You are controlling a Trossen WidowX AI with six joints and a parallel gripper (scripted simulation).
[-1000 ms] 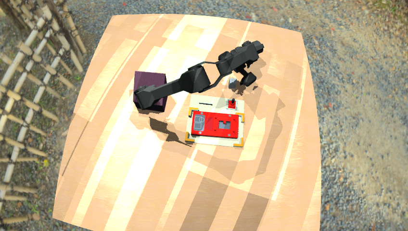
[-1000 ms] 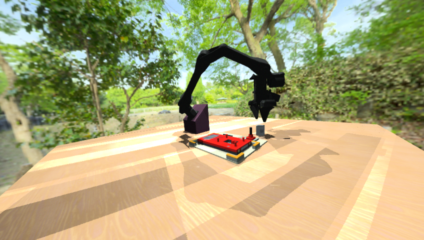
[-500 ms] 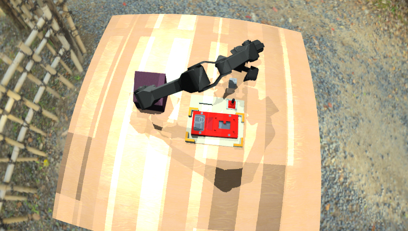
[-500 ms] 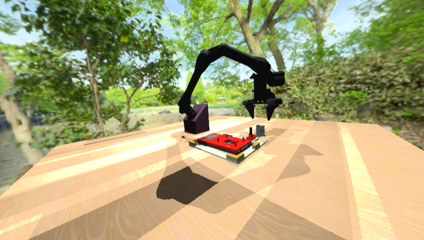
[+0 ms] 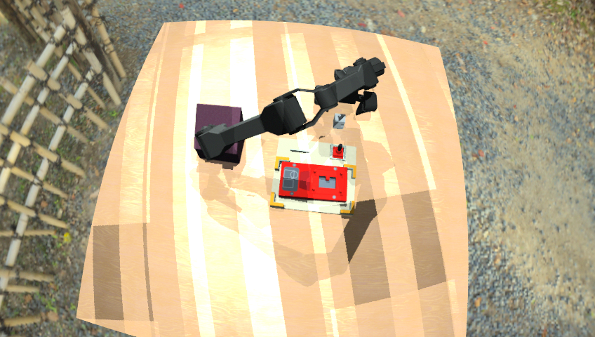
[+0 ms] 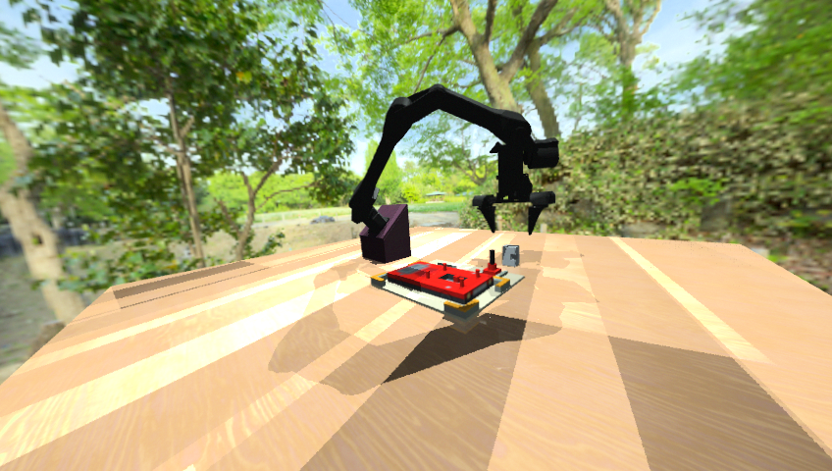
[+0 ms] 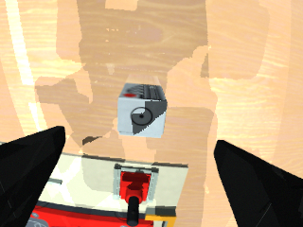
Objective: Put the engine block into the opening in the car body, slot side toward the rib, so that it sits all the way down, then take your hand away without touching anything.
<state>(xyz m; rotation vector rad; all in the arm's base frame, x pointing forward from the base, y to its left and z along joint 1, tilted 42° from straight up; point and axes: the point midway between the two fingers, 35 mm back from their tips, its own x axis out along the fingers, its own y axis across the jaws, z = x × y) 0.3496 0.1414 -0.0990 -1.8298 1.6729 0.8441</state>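
Now: the grey engine block 60 mm below my gripper tip. From my gripper tip the other things lie so: black upright peg: 10 mm ahead, 100 mm to the right, 50 mm below.
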